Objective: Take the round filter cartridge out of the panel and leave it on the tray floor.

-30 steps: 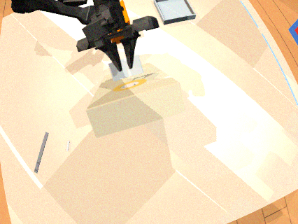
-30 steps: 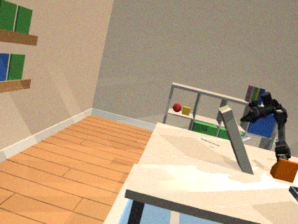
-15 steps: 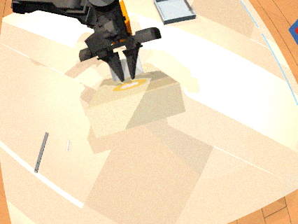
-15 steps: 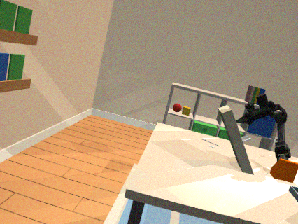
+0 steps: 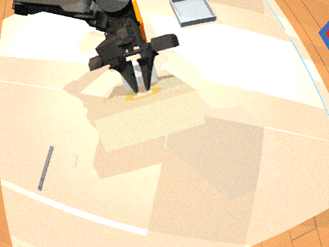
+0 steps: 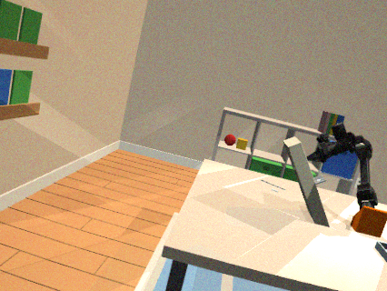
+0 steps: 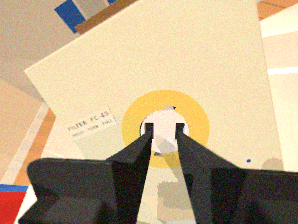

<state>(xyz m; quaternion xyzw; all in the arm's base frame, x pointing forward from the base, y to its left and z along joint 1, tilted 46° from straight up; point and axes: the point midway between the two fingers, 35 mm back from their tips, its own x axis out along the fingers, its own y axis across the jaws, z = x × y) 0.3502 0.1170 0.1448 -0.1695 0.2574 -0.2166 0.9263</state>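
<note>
Right now my gripper tip is 20 mm short of the round filter cartridge and 10 mm above it. Also, from my gripper tip: small pin 30 mm ahead, 290 mm to the right, 260 mm below; blue-grey tray 400 mm behind, 310 mm to the left, 250 mm below; service panel 30 mm behind, 90 mm below.
</note>
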